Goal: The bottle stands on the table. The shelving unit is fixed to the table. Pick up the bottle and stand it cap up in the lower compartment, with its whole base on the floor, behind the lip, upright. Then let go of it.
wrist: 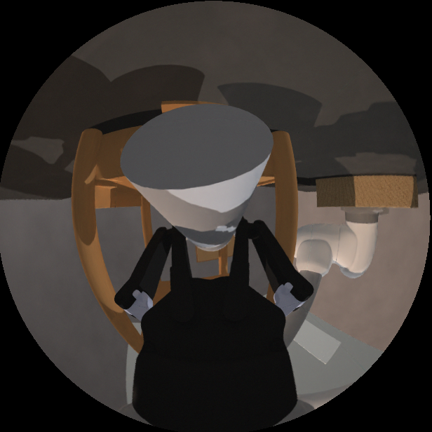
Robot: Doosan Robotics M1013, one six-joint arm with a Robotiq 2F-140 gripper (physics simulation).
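The bottle (212, 195) is pale grey-white. Its wide, flat grey base shows toward the top of the wrist view, and its narrower end lies between the fingers. My gripper (209, 207) is shut on the bottle near that end; the bottle hides part of the grip. The orange-brown shelving unit (286, 190) shows beyond the bottle, with a curved-looking post on each side of it. The bottle covers the middle of the unit, so its compartment floor and lip cannot be made out clearly. Whether the base touches anything cannot be told.
A dark grey surface (215, 40) with broad shadows spans the top of the view. A wooden block (385, 191) is at the right, beyond the unit's right post. The white robot arm (315, 252) shows beside and below that block, close to the right post.
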